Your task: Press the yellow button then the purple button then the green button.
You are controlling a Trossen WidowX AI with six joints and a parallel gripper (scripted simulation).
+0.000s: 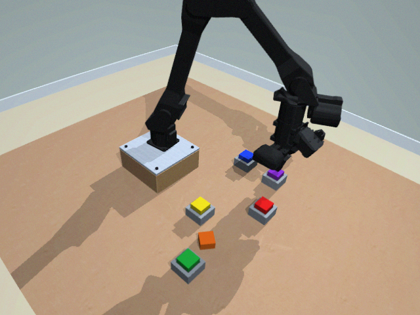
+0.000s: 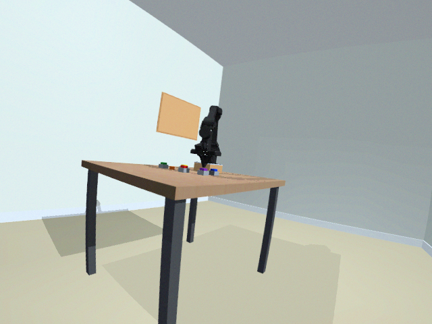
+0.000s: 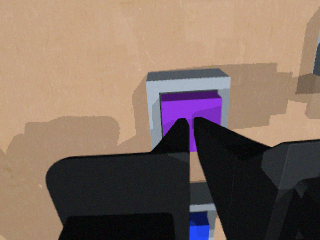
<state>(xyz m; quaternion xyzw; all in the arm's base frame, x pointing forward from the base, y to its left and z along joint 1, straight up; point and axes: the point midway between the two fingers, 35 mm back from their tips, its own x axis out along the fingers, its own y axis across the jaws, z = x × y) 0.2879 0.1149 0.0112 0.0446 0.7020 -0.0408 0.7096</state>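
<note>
The purple button is 1 cm below my gripper tip. The rest, counted from my gripper tip: red button 2 cm ahead, 12 cm to the right, 1 cm below; then blue button 10 cm behind, 1 cm to the left, 1 cm below; then yellow button 9 cm behind, 21 cm to the right, 1 cm below.
</note>
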